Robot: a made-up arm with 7 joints.
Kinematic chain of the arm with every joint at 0, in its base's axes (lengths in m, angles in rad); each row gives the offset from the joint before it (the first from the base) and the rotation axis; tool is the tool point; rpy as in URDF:
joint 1: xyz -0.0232 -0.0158 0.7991 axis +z
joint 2: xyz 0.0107 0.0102 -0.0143 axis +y
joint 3: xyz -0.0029 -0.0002 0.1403 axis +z
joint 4: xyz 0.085 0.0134 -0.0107 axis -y
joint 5: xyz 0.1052 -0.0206 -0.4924 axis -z
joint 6: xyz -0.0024 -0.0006 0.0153 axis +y
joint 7: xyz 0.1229 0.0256 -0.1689 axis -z
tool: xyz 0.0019 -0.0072 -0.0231 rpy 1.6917 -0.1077 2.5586
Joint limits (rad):
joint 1: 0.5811..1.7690
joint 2: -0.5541..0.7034
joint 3: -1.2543..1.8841
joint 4: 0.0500..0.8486
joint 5: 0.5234..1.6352
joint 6: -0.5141..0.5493
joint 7: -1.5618..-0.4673
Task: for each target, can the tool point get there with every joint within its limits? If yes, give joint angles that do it. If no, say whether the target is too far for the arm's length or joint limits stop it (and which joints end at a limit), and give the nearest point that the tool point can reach.
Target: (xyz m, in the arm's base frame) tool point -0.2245 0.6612 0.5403
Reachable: yes | joints 0.7030 0.0501 1.2559 0.7711 0.9318 0.1181 -1.1106
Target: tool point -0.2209 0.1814 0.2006
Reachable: yes | joints 1.0379 0.5457 0.8856 0.2180 0.9622 -0.0784 -0.9294
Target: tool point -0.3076 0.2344 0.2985
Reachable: yes | joints 1.2276 0.1109 1.5207 0.1745 1.4083 -0.2220 -1.4464
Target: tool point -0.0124 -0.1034 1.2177
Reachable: no: joint limits stop it (at a limit: joint 1, joint 2, joint 4, joint 5, joint 6) | nearest point 0.6251 0.0527 1.0995 | short by 0.667 m
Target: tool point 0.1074 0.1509 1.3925
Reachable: no: joint limits stop it (at a limit: joint 2, joint 4, joint 5, joint 6, joint 7) | nearest point 0.3705 0.4867 1.1360 | short by 0.498 m
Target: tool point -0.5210 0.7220 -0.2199
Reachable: no: too far | nearest point -0.3090 0.4078 0.2197 | short by 0.580 m
